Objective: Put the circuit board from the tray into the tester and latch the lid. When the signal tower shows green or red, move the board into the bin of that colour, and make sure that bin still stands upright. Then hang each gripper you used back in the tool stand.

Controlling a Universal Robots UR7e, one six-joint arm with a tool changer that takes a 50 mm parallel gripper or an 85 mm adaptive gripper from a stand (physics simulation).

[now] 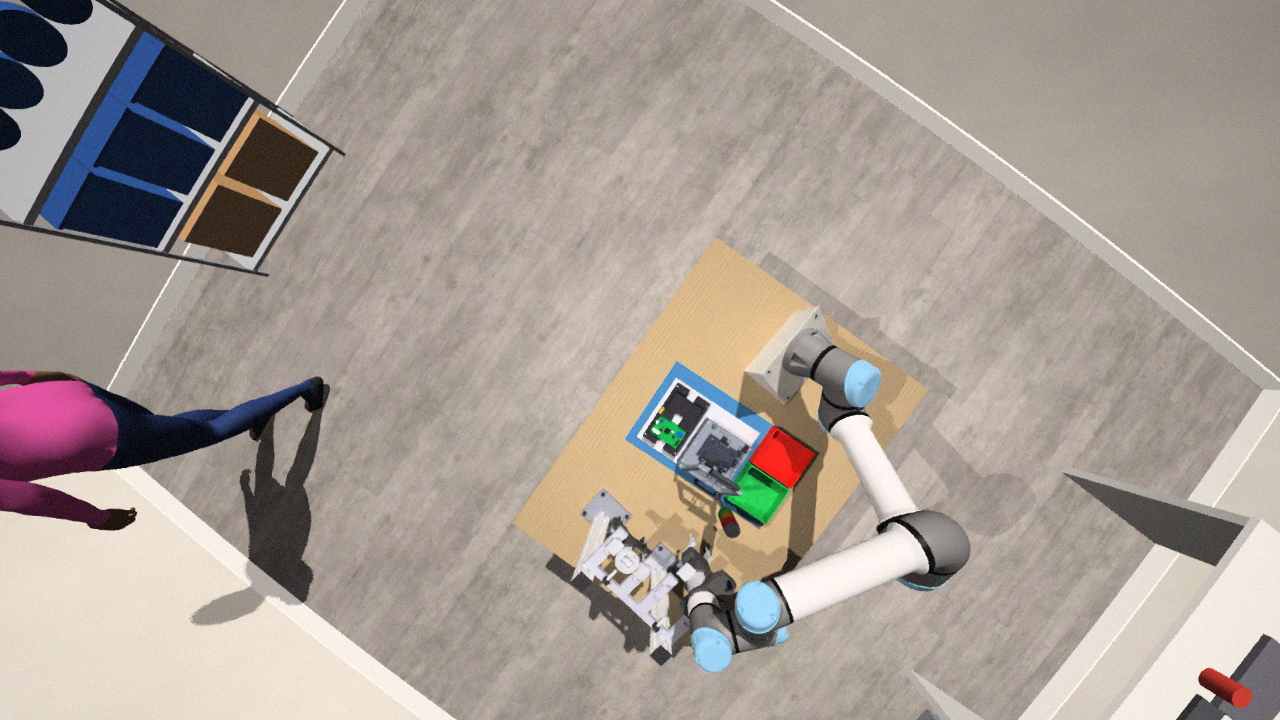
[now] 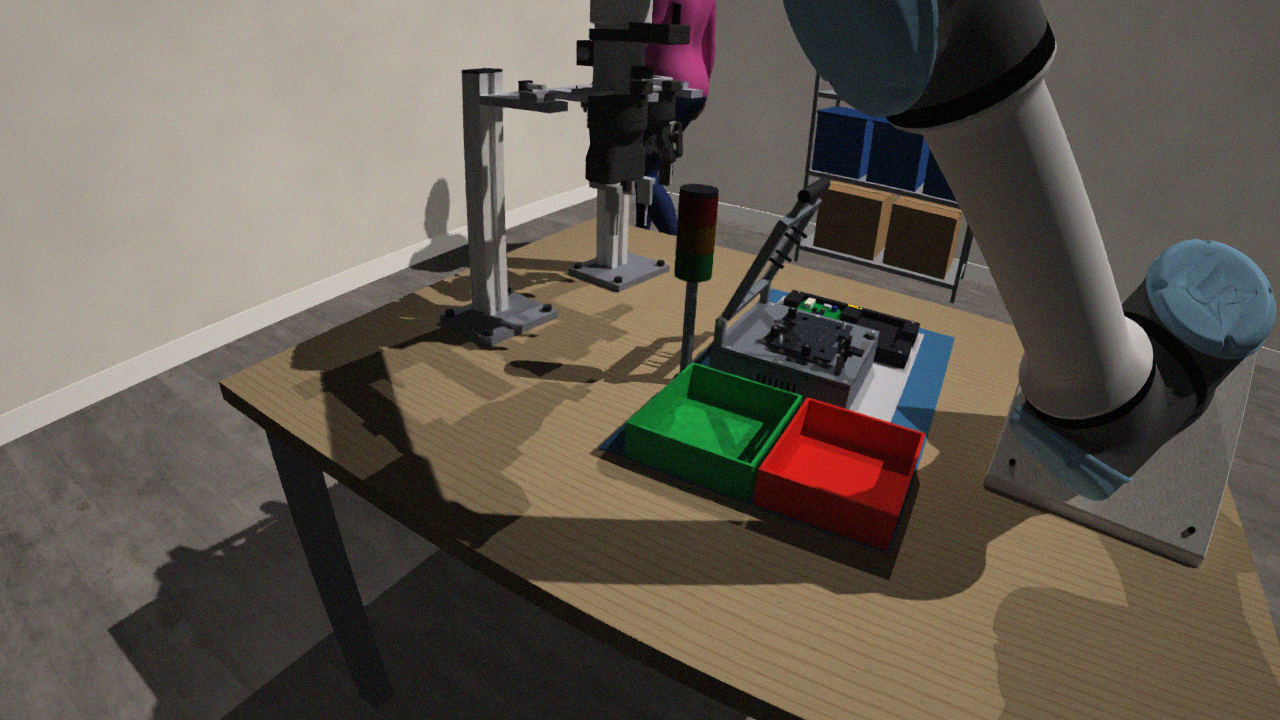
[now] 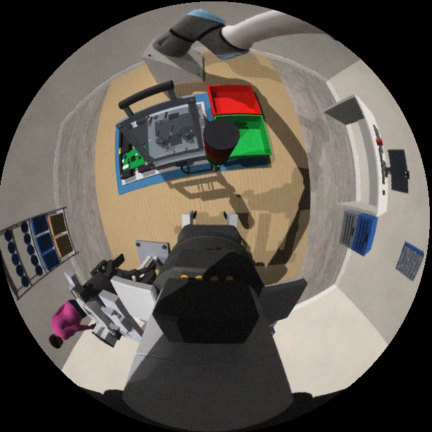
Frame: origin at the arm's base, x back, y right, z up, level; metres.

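Seen in the pictures: arm's base, origin of its link: (image 1: 799,349).
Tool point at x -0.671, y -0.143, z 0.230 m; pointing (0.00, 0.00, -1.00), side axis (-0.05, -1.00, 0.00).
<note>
Offsets run from my tool point to a thing's top centre. "pt": to the spot under its first point.
The green circuit board {dx +0.199, dy +0.262, dz -0.345 m} (image 1: 666,431) (image 2: 819,309) (image 3: 134,159) lies in the black tray {pt dx +0.319, dy +0.250, dz -0.355 m} (image 1: 693,407) (image 2: 895,338). The grey tester (image 1: 697,445) (image 2: 787,367) stands beside it with its lid raised; the lid's black handle {dx +0.234, dy +0.094, dz -0.106 m} (image 2: 813,189) (image 3: 146,95) points up. The signal tower {pt dx +0.150, dy +0.000, dz -0.127 m} (image 1: 729,521) (image 2: 696,232) (image 3: 220,137) shows no clearly lit colour. The green bin {dx +0.240, dy -0.107, dz -0.326 m} (image 1: 760,492) (image 2: 698,429) (image 3: 252,140) and red bin {dx +0.389, dy -0.088, dz -0.326 m} (image 1: 783,454) (image 2: 841,470) (image 3: 234,100) are upright and empty. My parallel gripper (image 3: 210,218) is open and empty, high above the table beside the tool stand (image 1: 626,586) (image 2: 486,197).
The adaptive gripper (image 2: 664,134) (image 3: 107,272) hangs in the stand close to my gripper. The stand's second base plate {pt dx -0.149, dy +0.251, dz -0.361 m} (image 1: 605,506) (image 2: 617,270) (image 3: 152,250) is on the table. A person (image 1: 58,425) (image 2: 687,53) (image 3: 66,320) in pink is beyond the stand.
</note>
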